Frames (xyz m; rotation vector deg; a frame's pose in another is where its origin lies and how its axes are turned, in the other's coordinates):
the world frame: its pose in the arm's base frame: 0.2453 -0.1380 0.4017 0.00 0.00 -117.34
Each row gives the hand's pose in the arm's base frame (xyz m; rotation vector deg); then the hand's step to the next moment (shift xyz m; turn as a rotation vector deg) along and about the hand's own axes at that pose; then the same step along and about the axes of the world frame.
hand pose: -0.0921 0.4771 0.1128 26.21 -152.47 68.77
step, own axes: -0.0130 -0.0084 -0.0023 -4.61 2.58 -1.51
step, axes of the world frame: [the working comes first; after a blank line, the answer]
step, axes of the arm's base frame: 0.0152 -0.0009 0.0036 3.47 3.68 -2.15

-0.0062 0.0139 0.0036 -4.86 1.39 -2.15
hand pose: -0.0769 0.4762 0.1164 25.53 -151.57 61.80
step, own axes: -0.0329 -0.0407 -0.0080 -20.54 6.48 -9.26
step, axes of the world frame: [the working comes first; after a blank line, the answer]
step, axes of the arm's base frame: 0.0463 -0.0159 0.0202 17.59 14.78 -4.65

-0.0072 0.0484 0.0202 -21.21 8.84 -4.65
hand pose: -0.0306 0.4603 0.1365 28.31 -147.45 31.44
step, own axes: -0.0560 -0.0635 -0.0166 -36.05 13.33 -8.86
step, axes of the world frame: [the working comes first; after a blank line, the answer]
step, axes of the arm's base frame: 0.0796 -0.0331 0.0039 27.38 24.25 -14.75

-0.0071 0.0859 0.0039 -34.12 13.19 -14.75
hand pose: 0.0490 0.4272 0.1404 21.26 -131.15 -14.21
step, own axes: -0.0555 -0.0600 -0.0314 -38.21 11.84 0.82
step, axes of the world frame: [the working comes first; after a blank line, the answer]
step, axes of the arm's base frame: 0.0703 -0.0393 -0.0343 21.91 24.18 -23.16

0.0026 0.0805 -0.0343 -31.54 8.35 -23.16
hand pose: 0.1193 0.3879 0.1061 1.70 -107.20 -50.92
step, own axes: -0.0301 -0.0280 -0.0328 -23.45 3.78 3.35
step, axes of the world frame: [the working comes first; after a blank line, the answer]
step, axes of the arm's base frame: 0.0307 -0.0269 -0.0332 9.92 13.90 -16.85

0.0097 0.0396 -0.0332 -16.90 2.42 -16.85
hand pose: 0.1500 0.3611 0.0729 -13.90 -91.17 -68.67
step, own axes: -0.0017 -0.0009 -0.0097 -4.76 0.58 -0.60
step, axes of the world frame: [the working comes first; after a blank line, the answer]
step, axes of the arm's base frame: 0.0060 -0.0073 -0.0027 2.67 1.73 -3.63

0.0037 0.0087 -0.0027 -2.77 1.58 -3.63
